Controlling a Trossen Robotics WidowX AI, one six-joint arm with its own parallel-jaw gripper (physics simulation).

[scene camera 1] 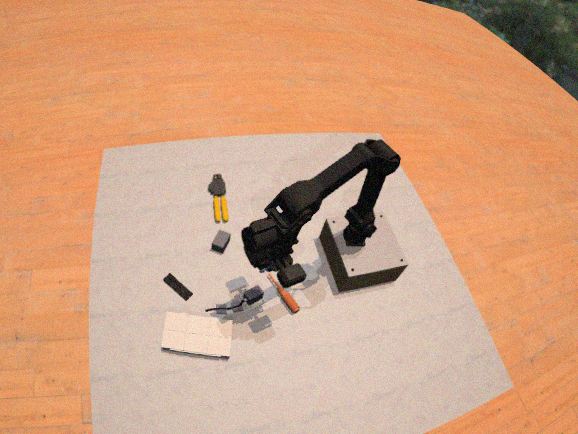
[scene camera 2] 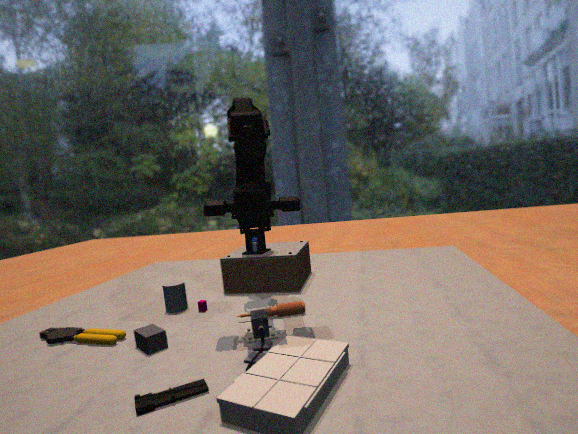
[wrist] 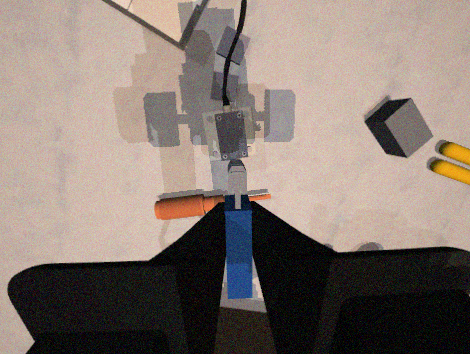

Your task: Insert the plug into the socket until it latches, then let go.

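Seen in the pictures: gripper, fingertip midpoint: [scene camera 1: 268, 269] [scene camera 2: 255, 249] [wrist: 236, 209]; arm's base at its link origin: [scene camera 1: 354, 237] [scene camera 2: 256, 252].
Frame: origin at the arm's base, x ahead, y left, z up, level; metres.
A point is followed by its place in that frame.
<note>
The blue plug [scene camera 2: 255, 242] @(x 0.304, y 0.165, z 0.080 m) [wrist: 239, 250] @(x 0.274, y 0.148, z 0.081 m) with a grey metal tip is held above the mat. My gripper [scene camera 1: 265, 270] @(x 0.285, y 0.152, z 0.062 m) [scene camera 2: 255, 246] @(x 0.285, y 0.152, z 0.062 m) [wrist: 236, 209] @(x 0.285, y 0.152, z 0.062 m) is shut on it. The socket [scene camera 1: 253, 295] @(x 0.316, y 0.170, z -0.060 m) [scene camera 2: 260, 327] @(x 0.341, y 0.176, z -0.076 m) [wrist: 231, 134] @(x 0.316, y 0.162, z -0.060 m) is a dark grey block on a light base plate on the mat, with a black cable leading away from it. In the wrist view the plug's tip points toward the socket's near edge. In scene camera 2 the plug hangs well above the socket, apart from it. The socket's opening cannot be made out.
An orange screwdriver [scene camera 1: 288, 300] @(x 0.212, y 0.177, z -0.078 m) [scene camera 2: 286, 309] @(x 0.220, y 0.178, z -0.086 m) [wrist: 180, 207] @(x 0.208, y 0.181, z -0.078 m) lies beside the socket. A white-topped tiled box [scene camera 1: 197, 335] @(x 0.475, y 0.297, z -0.071 m) [scene camera 2: 285, 372] @(x 0.492, y 0.291, z -0.069 m), grey block [scene camera 1: 220, 241] @(x 0.413, y -0.021, z -0.070 m) [scene camera 2: 150, 339] @(x 0.434, y -0.009, z -0.076 m) [wrist: 406, 127] @(x 0.411, y -0.027, z -0.069 m), yellow-handled pliers [scene camera 1: 217, 209] @(x 0.428, y -0.163, z -0.085 m) [scene camera 2: 96, 339] @(x 0.438, y -0.158, z -0.090 m), dark bar [scene camera 1: 177, 286] @(x 0.543, y 0.133, z -0.095 m) [scene camera 2: 171, 396] @(x 0.553, y 0.141, z -0.092 m), dark cylinder [scene camera 2: 175, 298] @(x 0.236, y -0.116, z -0.067 m) and magenta cube [scene camera 2: 202, 305] @(x 0.220, y -0.048, z -0.087 m) stand around.
</note>
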